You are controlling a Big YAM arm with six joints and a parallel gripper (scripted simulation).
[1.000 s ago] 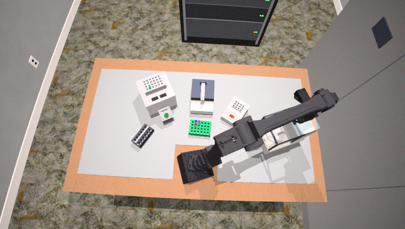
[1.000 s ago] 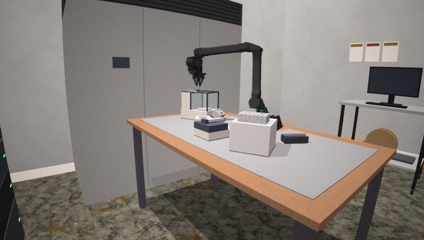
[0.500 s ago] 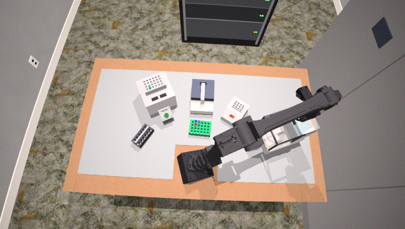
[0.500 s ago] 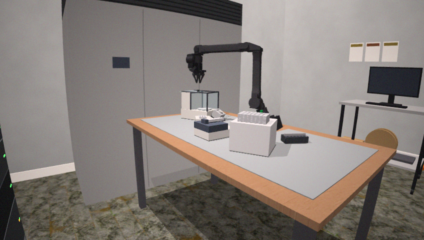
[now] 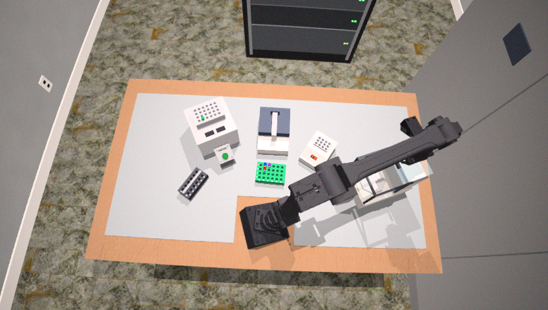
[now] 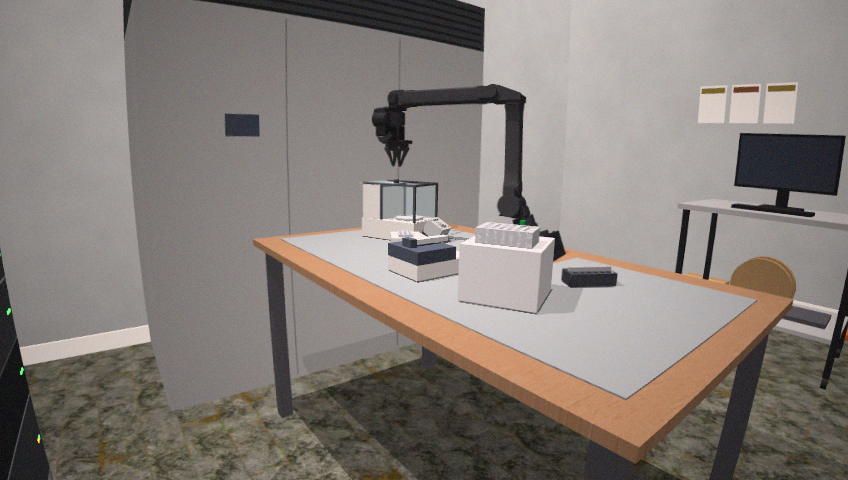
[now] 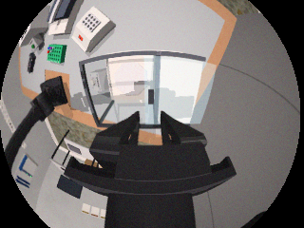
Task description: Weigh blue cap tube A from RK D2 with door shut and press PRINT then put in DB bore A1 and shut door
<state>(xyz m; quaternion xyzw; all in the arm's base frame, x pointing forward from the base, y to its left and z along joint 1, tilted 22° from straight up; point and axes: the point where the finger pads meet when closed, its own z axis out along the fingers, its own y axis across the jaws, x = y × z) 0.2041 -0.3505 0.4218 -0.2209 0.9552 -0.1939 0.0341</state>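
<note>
The green rack RK is 490 mm to the left of my hand, 260 mm below it and 20 mm behind it. From my hand the other things lie so: balance door 70 mm below, 30 mm to the right, 10 mm ahead; then white print key 210 mm below, 190 mm to the left, 90 mm behind; then dry block DB 280 mm to the left, 250 mm below, 100 mm ahead.
</note>
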